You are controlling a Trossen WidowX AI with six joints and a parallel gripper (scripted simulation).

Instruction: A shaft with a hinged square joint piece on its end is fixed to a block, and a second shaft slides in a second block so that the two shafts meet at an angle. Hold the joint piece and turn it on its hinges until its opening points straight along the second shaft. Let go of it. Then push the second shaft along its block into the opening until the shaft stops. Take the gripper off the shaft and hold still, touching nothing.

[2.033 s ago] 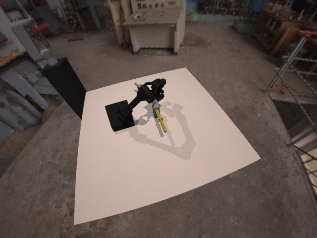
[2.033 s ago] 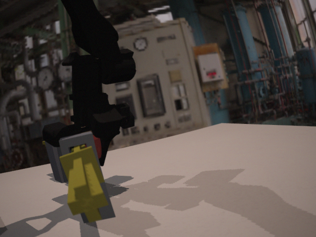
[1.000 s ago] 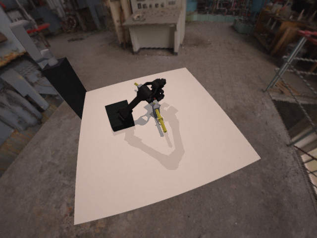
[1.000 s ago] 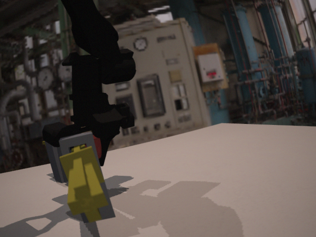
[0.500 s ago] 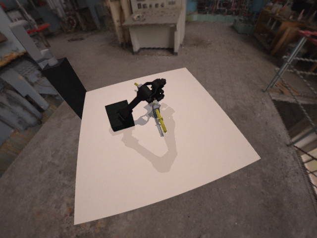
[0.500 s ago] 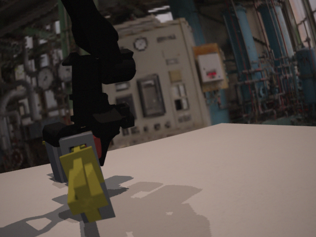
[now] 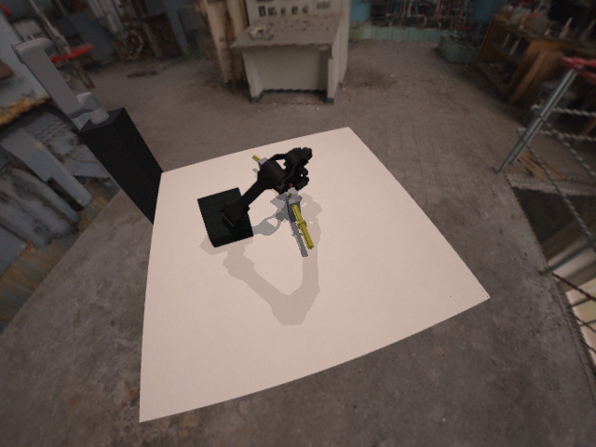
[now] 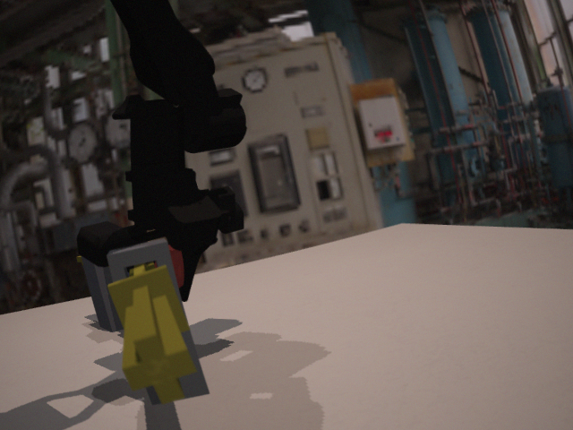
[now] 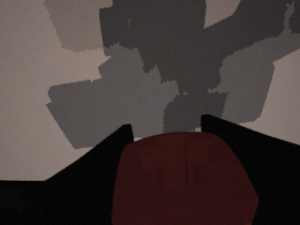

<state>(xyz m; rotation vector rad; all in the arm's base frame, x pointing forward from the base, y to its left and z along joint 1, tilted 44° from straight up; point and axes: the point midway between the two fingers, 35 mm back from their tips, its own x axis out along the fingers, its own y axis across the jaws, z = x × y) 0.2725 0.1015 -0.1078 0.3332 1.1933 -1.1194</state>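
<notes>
Right now my gripper tip is 4 cm below the dark red joint piece.
</notes>
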